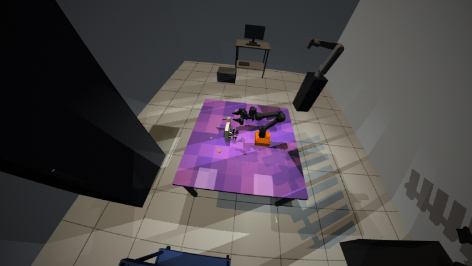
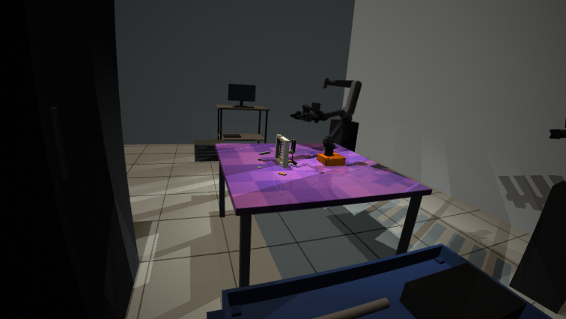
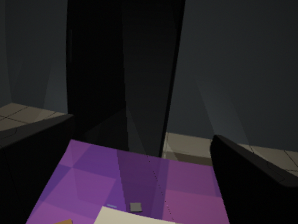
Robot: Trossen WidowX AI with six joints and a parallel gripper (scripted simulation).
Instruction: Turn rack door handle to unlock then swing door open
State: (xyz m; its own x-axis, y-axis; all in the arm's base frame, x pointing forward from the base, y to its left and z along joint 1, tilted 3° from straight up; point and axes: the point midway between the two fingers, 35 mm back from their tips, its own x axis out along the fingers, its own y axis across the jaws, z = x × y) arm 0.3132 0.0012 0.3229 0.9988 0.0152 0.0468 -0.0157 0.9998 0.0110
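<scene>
My gripper tip is 30 mm past the dark door handle, 10 mm to the right of it and 250 mm above it.
</scene>
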